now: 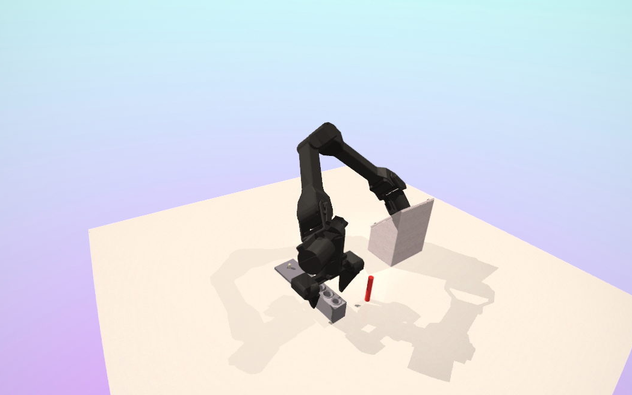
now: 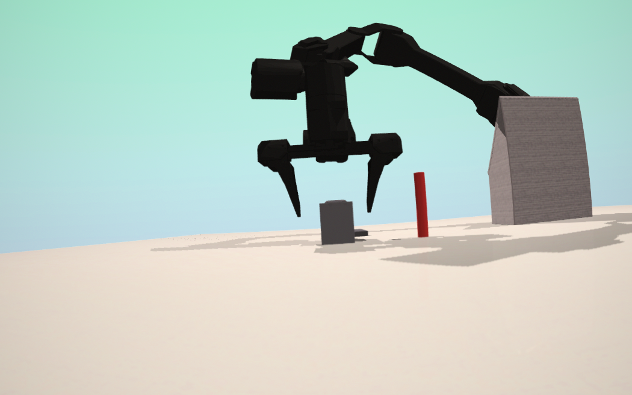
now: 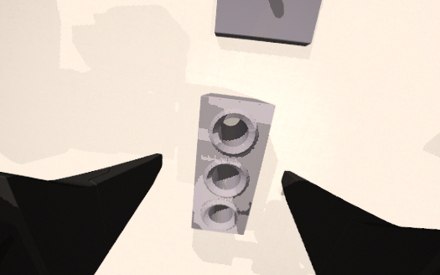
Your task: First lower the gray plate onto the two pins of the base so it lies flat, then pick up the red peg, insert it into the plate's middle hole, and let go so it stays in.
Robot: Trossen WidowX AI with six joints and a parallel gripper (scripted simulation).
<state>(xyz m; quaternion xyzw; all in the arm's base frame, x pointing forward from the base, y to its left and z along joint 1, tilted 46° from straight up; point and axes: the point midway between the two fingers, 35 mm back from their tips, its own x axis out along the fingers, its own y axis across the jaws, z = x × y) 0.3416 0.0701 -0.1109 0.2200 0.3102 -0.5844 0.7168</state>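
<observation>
The gray plate lies right at my gripper tip. The rest, counted from my gripper tip: red peg: 110 mm behind, 20 mm to the left; gray base: 10 mm ahead, 150 mm to the right, 30 mm below.
</observation>
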